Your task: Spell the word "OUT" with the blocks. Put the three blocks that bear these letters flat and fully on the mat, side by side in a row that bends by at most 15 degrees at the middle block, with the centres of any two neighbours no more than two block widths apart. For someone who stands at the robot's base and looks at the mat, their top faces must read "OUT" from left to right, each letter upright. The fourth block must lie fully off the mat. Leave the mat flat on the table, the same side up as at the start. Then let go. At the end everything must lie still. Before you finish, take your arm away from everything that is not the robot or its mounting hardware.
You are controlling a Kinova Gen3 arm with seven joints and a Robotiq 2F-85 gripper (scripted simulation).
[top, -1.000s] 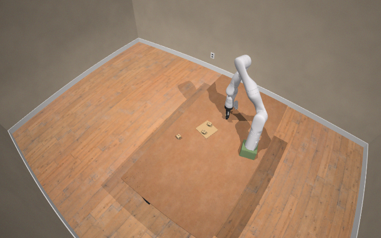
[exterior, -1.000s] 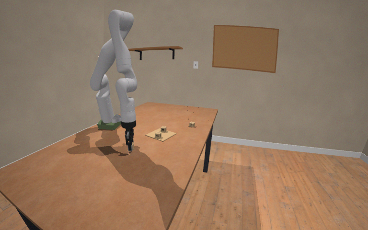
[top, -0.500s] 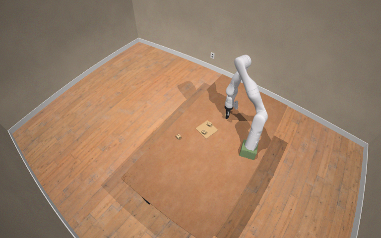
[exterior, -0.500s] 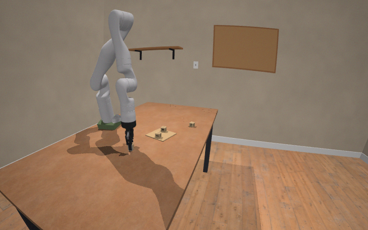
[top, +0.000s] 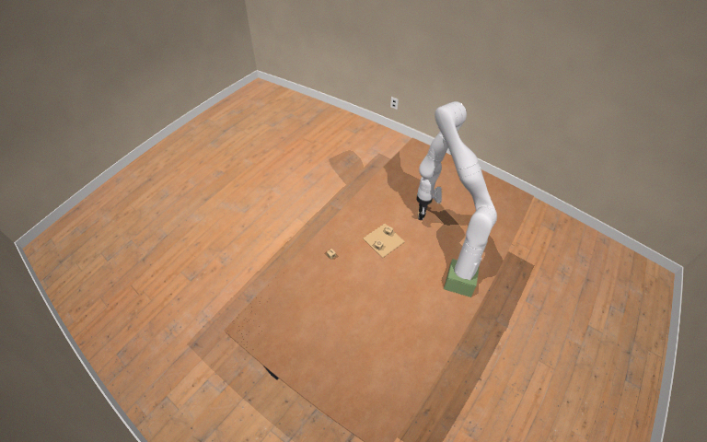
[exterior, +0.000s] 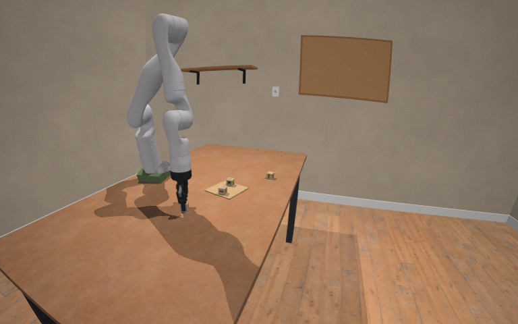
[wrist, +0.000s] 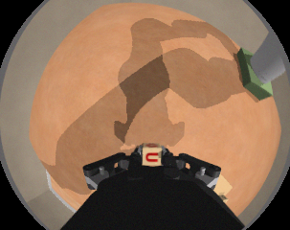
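Right now my hand is 50 mm short of the tan mat, 230 mm to the right of it and 20 mm above it. Round my hand: letter block 40 mm ahead, 280 mm to the left.
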